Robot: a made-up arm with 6 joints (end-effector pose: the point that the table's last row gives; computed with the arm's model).
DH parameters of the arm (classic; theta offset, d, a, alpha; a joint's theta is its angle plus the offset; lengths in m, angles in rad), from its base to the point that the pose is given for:
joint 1: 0 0.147 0 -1.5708
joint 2: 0.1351 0 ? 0
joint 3: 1.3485 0 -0.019 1.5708
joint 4: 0 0.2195 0 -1.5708
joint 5: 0 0 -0.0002 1.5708
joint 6: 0 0.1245 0 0
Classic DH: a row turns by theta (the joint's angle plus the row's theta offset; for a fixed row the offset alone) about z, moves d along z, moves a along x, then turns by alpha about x.
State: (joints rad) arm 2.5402 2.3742 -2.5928 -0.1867 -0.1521 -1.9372
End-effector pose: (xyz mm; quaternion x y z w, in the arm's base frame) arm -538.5 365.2 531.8 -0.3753 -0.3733 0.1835 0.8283
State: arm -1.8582 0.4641 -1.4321 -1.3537 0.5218 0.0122
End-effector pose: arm -5.0 196.3 669.3 -0.3121 -0.2279 0.9178 0.0909
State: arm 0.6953 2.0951 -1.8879 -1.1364 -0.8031 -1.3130
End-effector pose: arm 381.8 424.5 495.4 -0.5792 -0.2361 -0.3945 0.6731
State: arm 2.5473 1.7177 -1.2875 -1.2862 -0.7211 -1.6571
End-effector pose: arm -396.0 172.2 480.8 -0.0933 -0.7282 0.1494 0.6623
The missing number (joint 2, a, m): -0.4158
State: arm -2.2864 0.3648 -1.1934 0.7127 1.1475 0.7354
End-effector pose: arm 152.4 62.2 520.4 0.7284 0.1289 -0.1656 0.6522
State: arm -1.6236 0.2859 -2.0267 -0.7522 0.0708 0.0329
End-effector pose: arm 19.4 478.9 646.1 -0.0232 -0.1027 -0.9150 0.3895
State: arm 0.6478 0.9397 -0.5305 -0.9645 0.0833 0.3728
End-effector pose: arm 110.5 73.1 416.5 -0.4626 0.6828 -0.0119 0.5654
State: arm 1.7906 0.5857 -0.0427 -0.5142 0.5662 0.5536
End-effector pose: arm 40.3 -30.0 243.5 -0.6780 0.6601 0.1680 0.2763
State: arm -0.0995 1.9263 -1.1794 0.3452 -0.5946 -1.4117
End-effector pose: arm 497.9 -73.5 383.1 -0.3042 0.6731 -0.4422 0.5088
